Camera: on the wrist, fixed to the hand. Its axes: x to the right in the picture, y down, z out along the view.
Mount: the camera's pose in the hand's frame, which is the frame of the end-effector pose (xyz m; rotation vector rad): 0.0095 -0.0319 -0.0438 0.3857 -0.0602 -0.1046
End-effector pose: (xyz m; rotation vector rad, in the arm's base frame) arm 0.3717 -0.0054 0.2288 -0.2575 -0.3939 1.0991
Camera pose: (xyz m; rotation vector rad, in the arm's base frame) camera 0.4202 -0.0111 0.2035 0.1360 -0.2388 1.0581
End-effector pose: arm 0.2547 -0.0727 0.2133 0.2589 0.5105 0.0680
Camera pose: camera 0.2415 -0.0923 0.1636 0.6088 0.4741 -0.1416
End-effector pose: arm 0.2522 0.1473 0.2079 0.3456 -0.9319 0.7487
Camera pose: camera 0.3045 0.1539 0.1923 0.7534 -0.8161 0.8243
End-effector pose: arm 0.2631 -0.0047 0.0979 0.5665 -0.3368 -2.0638
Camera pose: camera 0.2583 0.0033 0.0437 0.7658 -0.7651 -2.1312
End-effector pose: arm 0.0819 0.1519 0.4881 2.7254 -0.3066 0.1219
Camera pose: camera 0.0967 0.1959 0.5176 3.1252 -0.1699 0.0761
